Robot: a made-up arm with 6 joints. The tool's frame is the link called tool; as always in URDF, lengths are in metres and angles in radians. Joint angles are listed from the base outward.
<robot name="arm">
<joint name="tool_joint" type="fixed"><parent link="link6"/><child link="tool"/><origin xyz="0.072 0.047 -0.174" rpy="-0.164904 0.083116 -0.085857"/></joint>
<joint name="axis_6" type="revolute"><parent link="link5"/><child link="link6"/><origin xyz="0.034 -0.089 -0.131"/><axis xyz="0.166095 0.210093 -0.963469"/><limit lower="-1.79" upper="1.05"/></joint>
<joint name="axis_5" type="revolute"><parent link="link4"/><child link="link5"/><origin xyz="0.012 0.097 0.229"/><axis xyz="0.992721 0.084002 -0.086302"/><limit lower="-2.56" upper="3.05"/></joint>
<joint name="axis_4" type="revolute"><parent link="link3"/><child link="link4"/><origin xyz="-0.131 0.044 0.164"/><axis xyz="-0.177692 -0.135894 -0.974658"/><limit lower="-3" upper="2.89"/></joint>
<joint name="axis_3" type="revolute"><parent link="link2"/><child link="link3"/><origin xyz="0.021 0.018 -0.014"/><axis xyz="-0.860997 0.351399 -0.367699"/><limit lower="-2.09" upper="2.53"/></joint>
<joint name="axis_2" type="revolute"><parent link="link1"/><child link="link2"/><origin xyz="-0.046 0.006 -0.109"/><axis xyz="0 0 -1"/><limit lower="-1.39" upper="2.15"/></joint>
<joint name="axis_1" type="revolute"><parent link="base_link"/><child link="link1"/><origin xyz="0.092 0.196 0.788"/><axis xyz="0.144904 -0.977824 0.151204"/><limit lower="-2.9" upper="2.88"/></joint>
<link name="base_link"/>
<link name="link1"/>
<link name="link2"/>
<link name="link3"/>
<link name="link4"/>
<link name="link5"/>
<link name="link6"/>
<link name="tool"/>
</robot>
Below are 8 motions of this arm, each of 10 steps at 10 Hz.
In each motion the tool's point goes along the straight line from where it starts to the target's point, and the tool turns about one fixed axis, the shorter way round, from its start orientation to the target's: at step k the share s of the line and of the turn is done. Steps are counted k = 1, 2, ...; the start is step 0. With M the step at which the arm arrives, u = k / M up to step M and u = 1 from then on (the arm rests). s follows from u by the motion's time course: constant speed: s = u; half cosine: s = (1 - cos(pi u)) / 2; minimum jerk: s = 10 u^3 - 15 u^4 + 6 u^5.
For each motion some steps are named. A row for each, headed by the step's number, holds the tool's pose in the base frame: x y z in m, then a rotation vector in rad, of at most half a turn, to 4 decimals.
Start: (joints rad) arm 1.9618 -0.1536 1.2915 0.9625 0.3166 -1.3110
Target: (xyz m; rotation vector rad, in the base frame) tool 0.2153 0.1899 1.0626 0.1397 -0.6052 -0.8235
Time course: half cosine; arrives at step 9
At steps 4, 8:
4: 0.1906 0.2843 0.9728 -0.4371 -1.0948 -1.0040
8: 0.2140 0.1947 1.0580 0.1113 -0.6310 -0.8344

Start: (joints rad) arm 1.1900 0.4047 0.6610 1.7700 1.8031 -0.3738
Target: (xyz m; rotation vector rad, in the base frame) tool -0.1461 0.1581 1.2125 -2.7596 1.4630 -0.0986
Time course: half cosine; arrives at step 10
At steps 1, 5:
1: 0.0382 0.1313 1.1976 0.8127 -2.4312 -1.3235
5: -0.0517 0.1444 1.2048 1.9200 -2.1945 -0.7270

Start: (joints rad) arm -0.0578 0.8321 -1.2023 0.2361 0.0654 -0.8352
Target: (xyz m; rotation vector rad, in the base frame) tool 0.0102 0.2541 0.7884 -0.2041 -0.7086 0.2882
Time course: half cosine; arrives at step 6
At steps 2, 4, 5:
2: -0.0010 0.2450 0.7886 0.1238 -0.9101 0.0133
4: 0.0065 0.2511 0.7885 -0.0956 -0.7786 0.1977
5: 0.0092 0.2533 0.7884 -0.1751 -0.7276 0.2641

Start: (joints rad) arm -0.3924 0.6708 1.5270 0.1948 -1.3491 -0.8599
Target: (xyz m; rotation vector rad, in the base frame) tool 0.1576 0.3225 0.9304 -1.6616 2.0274 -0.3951
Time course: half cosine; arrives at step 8
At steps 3, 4, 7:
3: 0.3246 0.2826 0.8135 -1.6157 2.6220 0.2393
4: 0.2784 0.2936 0.8459 -1.6466 2.4667 0.0470
7: 0.1668 0.3203 0.9240 -1.6635 2.0622 -0.3644

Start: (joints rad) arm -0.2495 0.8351 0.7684 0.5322 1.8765 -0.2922
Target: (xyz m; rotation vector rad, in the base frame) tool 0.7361 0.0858 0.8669 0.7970 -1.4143 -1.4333
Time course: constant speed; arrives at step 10
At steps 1, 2, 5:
1: 0.6211 0.2085 0.6204 0.3402 -0.7395 -1.3669
2: 0.6339 0.1948 0.6478 0.3896 -0.8137 -1.3809
5: 0.6722 0.1539 0.7299 0.5399 -1.0375 -1.4133

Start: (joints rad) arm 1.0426 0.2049 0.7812 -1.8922 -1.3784 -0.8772
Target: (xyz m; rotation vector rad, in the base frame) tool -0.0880 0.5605 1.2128 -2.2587 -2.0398 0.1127
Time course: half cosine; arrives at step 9
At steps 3, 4, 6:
3: 0.1365 0.5206 1.0278 -2.2209 -1.2125 1.3867
4: 0.0877 0.5293 1.0681 -2.2779 -1.4201 1.1386
6: -0.0132 0.5472 1.1511 -2.3114 -1.8039 0.5714

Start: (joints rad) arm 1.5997 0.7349 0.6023 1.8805 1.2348 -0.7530
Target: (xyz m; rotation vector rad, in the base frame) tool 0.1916 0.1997 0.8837 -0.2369 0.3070 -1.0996
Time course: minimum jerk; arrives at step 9
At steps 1, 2, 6, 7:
1: 0.0037 -0.0157 0.9552 0.5407 -1.6348 -2.2127
2: 0.0160 -0.0016 0.9505 0.4779 -1.4882 -2.1747
6: 0.1517 0.1540 0.8989 -0.1006 -0.0564 -1.4117
7: 0.1771 0.1830 0.8892 -0.1889 0.1776 -1.2169

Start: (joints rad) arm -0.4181 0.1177 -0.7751 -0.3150 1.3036 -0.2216
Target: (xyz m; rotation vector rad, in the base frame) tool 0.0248 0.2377 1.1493 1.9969 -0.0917 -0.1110
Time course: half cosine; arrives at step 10
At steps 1, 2, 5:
1: -0.0840 0.4040 1.1681 1.7452 0.2301 0.3084
2: -0.0761 0.3919 1.1667 1.7660 0.2076 0.2791
5: -0.0310 0.3229 1.1589 1.8773 0.0766 0.1084

